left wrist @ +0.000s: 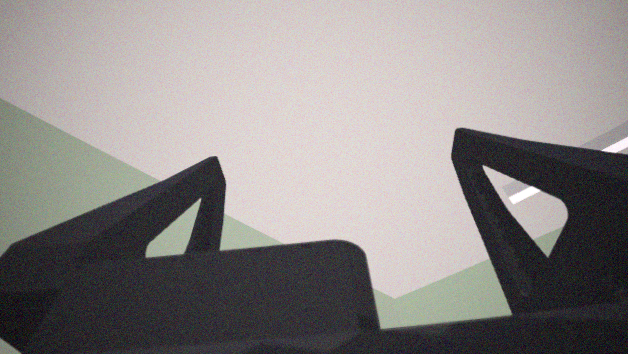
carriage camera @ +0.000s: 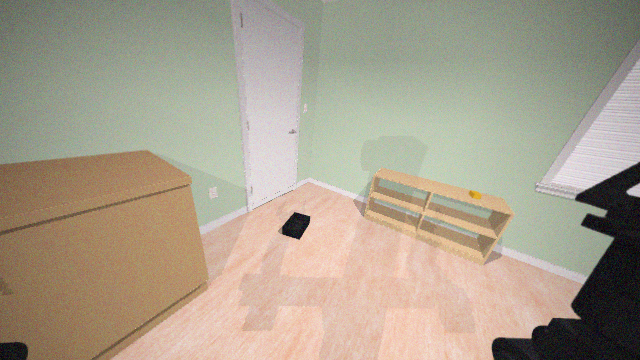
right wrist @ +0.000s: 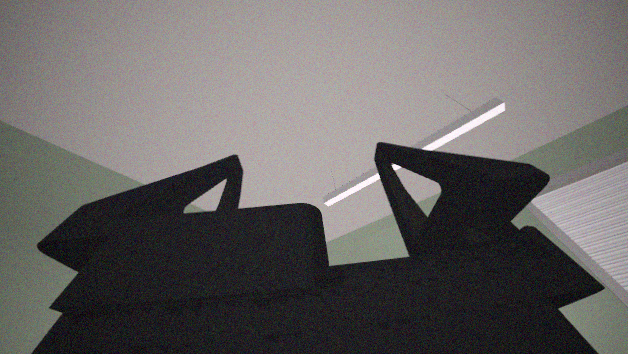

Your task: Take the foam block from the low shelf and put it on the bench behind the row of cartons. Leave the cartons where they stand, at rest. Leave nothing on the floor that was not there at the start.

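Places are measured from the left arm's base along level axes (x left, y back, z up), in metres.
Pixels of known places: left gripper, fingertip midpoint: (left wrist: 336,155); right gripper, fingertip midpoint: (right wrist: 308,156).
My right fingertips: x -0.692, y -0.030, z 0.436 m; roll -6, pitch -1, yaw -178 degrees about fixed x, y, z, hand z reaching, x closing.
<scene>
Behind a point stands the place of what it marks.
A small yellow-orange block (carriage camera: 475,194) {z -0.242, x -2.005, y -1.374 m}, which looks like the foam block, lies on top of the low wooden shelf (carriage camera: 400,176) {z -0.282, x -1.482, y -1.823 m}, near its right end, at the right of the carriage view. The shelf stands against the far wall. The bench and the row of cartons do not show in these views. My left gripper (left wrist: 336,155) {z 0.433, x -0.002, y -0.041 m} is open and points up at the ceiling, with nothing between its fingers. My right gripper (right wrist: 308,156) {z 0.436, x -0.692, y -0.030 m} is open too, also pointing up, with nothing between its fingers. Both are far from the block.
A large brown cabinet-like box (carriage camera: 110,265) {z -0.307, x 0.440, y -0.517 m} stands close at the left of the carriage view. A black box-shaped object (carriage camera: 296,226) {z -0.889, x -0.301, y -1.568 m} lies on the floor ahead, in front of the white door (carriage camera: 272,110) {z 0.285, x 0.067, y -2.123 m}. A window (carriage camera: 612,135) {z 0.397, x -2.657, y -1.228 m} is at the right. Part of a black arm fills the right edge.
</scene>
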